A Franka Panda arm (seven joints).
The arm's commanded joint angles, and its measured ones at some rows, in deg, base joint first. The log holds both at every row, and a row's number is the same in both.
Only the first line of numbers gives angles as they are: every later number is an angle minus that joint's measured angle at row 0.
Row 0, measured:
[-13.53, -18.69, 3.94, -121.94, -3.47, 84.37, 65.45]
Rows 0 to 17, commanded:
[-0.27, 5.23, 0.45, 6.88, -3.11, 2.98, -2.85]
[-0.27, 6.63, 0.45, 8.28, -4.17, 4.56, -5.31]
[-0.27, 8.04, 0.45, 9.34, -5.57, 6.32, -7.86]
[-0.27, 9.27, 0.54, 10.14, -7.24, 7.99, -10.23]
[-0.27, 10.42, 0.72, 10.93, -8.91, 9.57, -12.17]
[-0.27, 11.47, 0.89, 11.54, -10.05, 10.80, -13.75]
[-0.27, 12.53, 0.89, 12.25, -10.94, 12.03, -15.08]
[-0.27, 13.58, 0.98, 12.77, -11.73, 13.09, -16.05]
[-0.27, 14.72, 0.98, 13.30, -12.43, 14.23, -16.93]
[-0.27, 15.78, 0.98, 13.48, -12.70, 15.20, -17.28]
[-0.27, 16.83, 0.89, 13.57, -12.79, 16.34, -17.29]
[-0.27, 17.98, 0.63, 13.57, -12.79, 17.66, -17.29]
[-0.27, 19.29, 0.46, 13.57, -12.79, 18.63, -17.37]
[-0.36, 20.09, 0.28, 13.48, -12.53, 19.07, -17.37]
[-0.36, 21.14, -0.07, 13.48, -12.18, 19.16, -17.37]
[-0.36, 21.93, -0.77, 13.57, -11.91, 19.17, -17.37]
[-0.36, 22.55, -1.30, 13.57, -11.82, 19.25, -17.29]
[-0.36, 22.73, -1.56, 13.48, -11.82, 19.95, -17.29]
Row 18, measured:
[-0.10, 20.74, -0.48, 12.11, -11.55, 18.63, -16.48]
